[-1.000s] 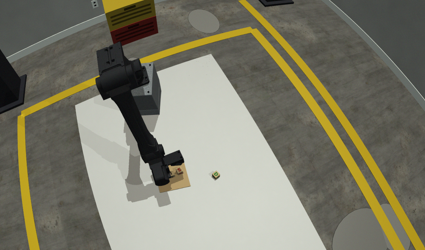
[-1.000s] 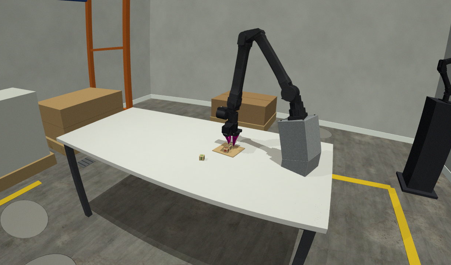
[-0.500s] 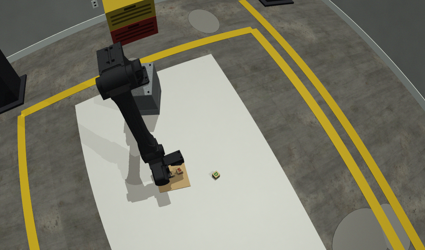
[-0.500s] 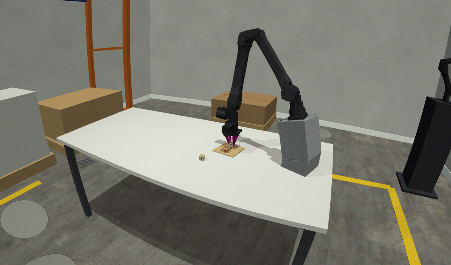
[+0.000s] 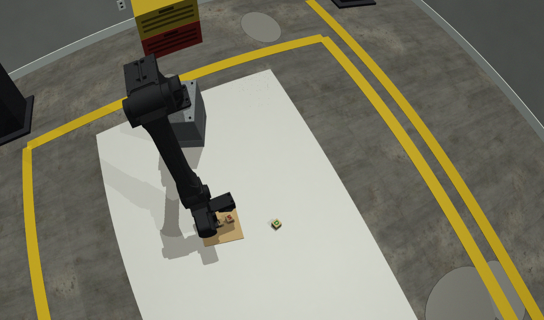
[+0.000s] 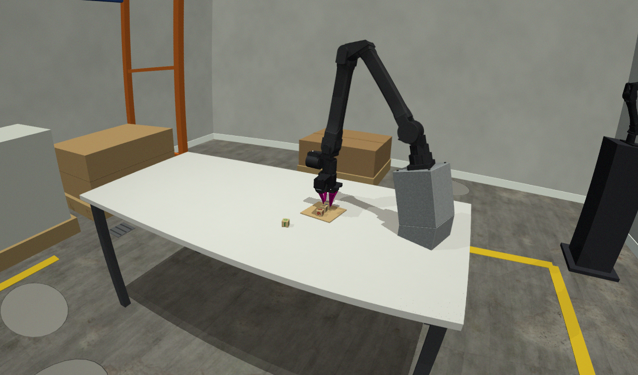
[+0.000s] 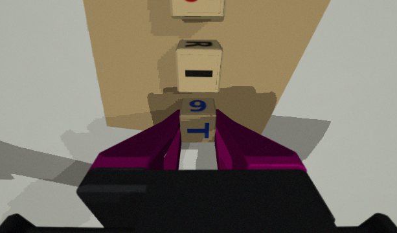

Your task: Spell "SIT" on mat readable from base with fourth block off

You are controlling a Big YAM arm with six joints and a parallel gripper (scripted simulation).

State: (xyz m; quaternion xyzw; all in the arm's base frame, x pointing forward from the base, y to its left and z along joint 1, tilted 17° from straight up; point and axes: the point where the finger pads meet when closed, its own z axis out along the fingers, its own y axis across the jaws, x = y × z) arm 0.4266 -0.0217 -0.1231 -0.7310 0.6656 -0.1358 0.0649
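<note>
My gripper is now right at the T block. Also, from my hand: S block (8 cm to the left, 1 cm behind); then I block (4 cm to the left); then tan mat (4 cm to the left, 2 cm below).
</note>
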